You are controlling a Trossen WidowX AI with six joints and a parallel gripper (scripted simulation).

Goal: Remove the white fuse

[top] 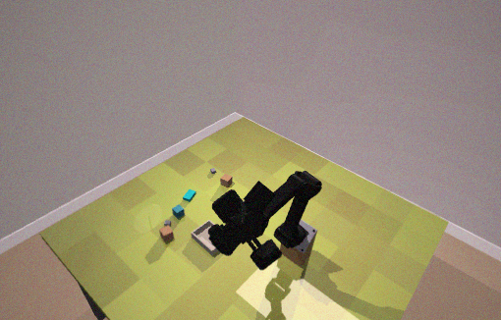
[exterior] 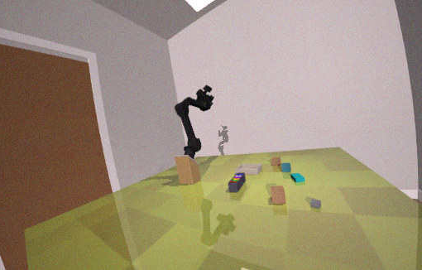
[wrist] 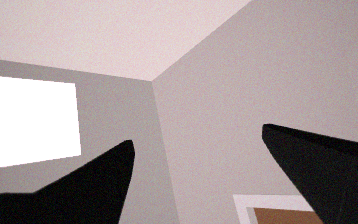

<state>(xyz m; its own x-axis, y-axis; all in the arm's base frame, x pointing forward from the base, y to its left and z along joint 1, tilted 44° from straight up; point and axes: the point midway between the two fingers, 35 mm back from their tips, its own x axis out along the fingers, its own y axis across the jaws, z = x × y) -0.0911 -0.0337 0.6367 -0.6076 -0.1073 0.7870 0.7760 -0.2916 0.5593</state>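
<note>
The white fuse lies 60 cm below my gripper tip, 46 cm ahead of it and 39 cm to the right of it. From my gripper tip the other things lie so: tray 62 cm below, 44 cm ahead, 23 cm to the right.
</note>
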